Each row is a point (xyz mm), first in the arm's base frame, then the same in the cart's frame.
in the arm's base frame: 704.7 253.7 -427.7
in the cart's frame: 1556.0 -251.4 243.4
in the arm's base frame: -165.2 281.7 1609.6
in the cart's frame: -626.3 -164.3 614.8
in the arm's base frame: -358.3 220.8 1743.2
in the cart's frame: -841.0 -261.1 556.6
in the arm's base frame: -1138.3 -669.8 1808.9
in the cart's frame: -1286.5 -1331.9 310.1
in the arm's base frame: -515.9 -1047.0 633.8
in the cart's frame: 51.4 -1679.1 320.4
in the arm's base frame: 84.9 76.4 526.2
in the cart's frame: 425.9 -456.7 321.9
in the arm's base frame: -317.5 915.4 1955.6
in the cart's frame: -1023.0 434.5 445.9
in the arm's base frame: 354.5 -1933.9 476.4
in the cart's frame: 689.6 -2249.2 1235.1
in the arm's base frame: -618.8 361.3 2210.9
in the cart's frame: -1380.1 -136.0 546.1
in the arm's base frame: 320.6 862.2 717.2
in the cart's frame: 364.3 383.3 318.0
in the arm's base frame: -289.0 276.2 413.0
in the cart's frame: 310.2 -410.9 -98.9
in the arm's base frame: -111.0 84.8 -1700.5
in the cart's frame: 2186.6 -887.2 -986.2
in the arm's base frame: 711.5 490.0 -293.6
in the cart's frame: 1438.4 -6.6 232.3
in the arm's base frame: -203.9 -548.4 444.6
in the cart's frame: 360.8 -1145.7 282.9
